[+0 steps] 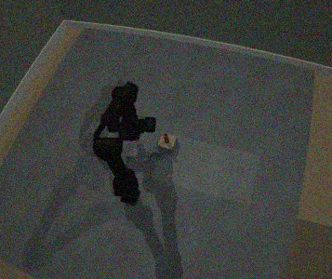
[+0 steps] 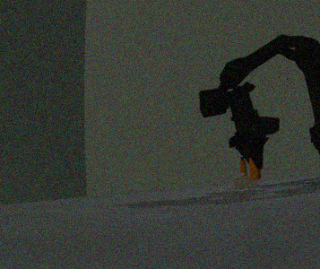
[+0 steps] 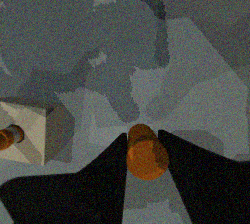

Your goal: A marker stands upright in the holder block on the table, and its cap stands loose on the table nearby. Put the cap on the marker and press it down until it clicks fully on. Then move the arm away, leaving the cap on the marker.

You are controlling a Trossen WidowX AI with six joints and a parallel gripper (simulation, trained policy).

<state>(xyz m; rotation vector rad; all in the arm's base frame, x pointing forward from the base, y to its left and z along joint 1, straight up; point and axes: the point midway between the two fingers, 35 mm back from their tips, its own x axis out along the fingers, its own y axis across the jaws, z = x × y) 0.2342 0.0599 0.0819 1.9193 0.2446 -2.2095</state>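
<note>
Right now my gripper tip is 130 mm to the left of the orange marker, 30 mm short of it and 20 mm below it. Round my gripper tip: pale holder block: 130 mm to the right, 30 mm below, 30 mm ahead; then orange cap: 10 mm ahead.
</note>
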